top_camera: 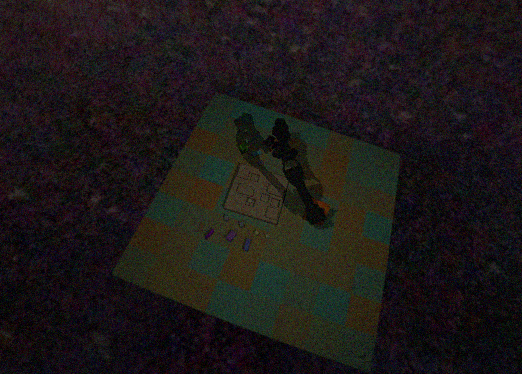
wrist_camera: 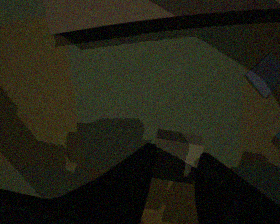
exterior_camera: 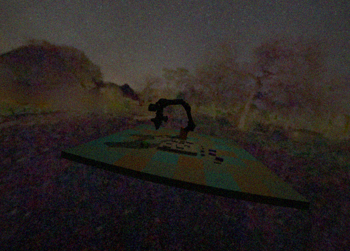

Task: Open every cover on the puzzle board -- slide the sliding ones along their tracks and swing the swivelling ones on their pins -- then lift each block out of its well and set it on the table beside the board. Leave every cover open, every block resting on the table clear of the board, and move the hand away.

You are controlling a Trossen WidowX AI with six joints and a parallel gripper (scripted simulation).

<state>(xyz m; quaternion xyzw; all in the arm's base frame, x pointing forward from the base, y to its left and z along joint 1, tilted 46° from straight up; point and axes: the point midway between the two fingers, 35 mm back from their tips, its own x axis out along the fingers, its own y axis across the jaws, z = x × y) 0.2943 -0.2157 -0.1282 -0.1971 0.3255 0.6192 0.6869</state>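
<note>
My gripper tip is 140 mm short of the cyan block, 100 mm above it and 30 mm to the left of it. From my gripper tip the other things lie so: green block (220 mm ahead, 90 mm below, 30 mm to the right).
</note>
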